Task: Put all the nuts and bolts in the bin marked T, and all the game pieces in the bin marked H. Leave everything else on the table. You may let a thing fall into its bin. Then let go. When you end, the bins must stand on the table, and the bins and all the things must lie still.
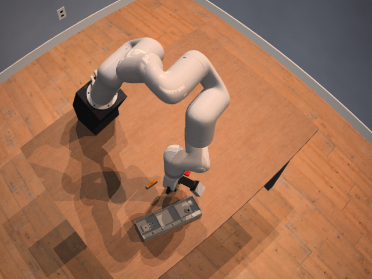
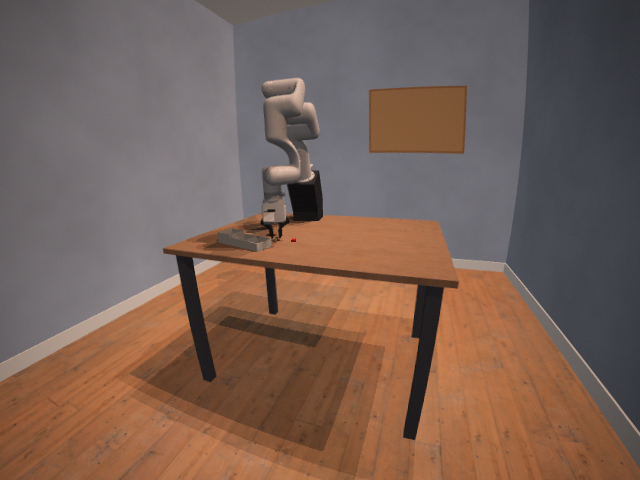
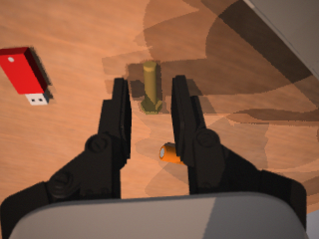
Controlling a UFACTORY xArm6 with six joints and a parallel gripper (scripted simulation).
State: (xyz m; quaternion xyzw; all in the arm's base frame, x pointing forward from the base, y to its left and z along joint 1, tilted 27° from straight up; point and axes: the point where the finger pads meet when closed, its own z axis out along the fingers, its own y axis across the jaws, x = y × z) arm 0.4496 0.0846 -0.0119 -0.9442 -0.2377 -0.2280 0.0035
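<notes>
Now: the brass bolt 10 mm behind my hand and 30 mm below it. Also, from my hand: grey hex nut: 120 mm ahead, 10 mm to the right, 20 mm below; then orange cylinder: 60 mm behind, 70 mm to the right, 20 mm below; then red USB stick: 30 mm behind, 70 mm to the left, 30 mm below.
</notes>
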